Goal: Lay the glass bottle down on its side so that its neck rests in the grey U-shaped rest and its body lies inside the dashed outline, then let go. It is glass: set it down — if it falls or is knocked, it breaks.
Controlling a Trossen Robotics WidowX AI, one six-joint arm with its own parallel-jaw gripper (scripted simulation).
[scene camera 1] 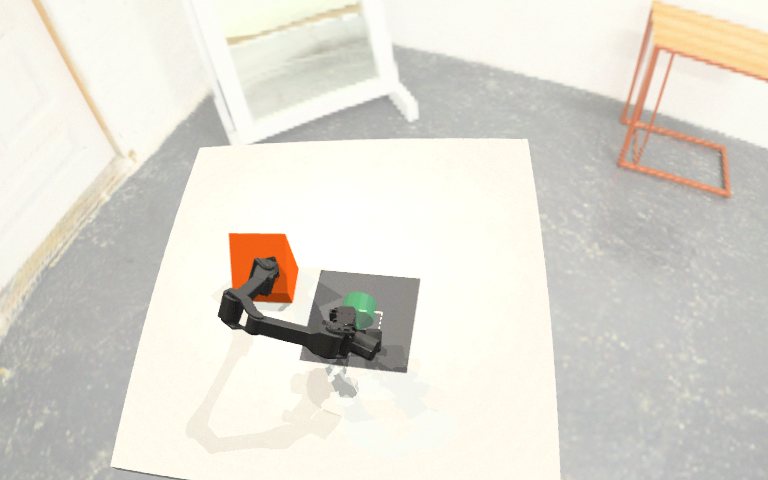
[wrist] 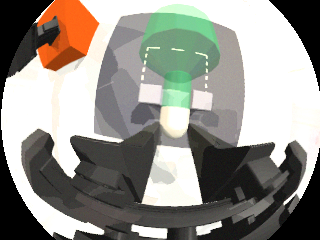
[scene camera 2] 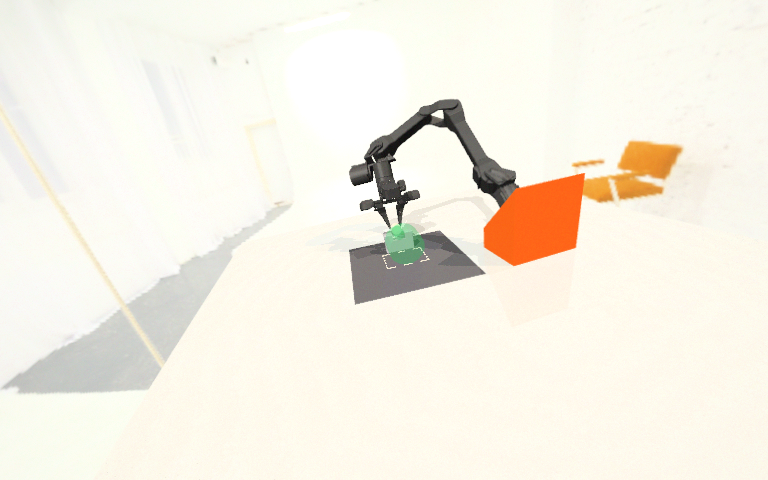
same spot on dark grey mat: point(scene camera 2: 447, 263) = point(scene camera 1: 334, 295)
